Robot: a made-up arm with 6 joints.
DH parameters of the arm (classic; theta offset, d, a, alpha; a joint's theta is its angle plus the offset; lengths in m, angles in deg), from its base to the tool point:
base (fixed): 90 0.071 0 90
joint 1: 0 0.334 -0.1 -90
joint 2: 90 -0.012 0.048 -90
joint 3: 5.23 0 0.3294 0
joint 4: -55.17 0 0.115 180
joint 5: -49.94 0.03 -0.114 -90
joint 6: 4 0 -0.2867 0
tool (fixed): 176 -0.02 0 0
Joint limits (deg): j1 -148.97..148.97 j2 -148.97..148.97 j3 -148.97..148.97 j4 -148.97..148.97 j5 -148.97..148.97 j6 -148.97..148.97
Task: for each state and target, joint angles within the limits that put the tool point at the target. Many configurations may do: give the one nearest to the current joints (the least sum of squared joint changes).
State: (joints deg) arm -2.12 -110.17 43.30 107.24 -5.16 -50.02
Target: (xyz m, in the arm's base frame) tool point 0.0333 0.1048 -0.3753
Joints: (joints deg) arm -19.26 -77.41 56.76 113.12 -11.06 -63.89
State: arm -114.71 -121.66 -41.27 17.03 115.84 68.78
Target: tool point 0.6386 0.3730 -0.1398
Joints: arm -90.57 -87.85 -62.83 10.99 113.74 90.32
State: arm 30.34 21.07 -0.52 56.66 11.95 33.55
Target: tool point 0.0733 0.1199 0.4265
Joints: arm 9.81 -9.11 -19.23 67.69 -10.23 41.34
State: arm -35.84 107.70 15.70 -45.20 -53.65 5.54
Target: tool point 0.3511 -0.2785 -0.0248
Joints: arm -39.57 110.76 1.09 -71.20 -23.83 -9.40
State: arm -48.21 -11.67 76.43 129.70 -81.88 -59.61
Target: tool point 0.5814 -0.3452 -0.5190
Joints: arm -9.35 4.77 84.41 135.07 -85.89 -46.82
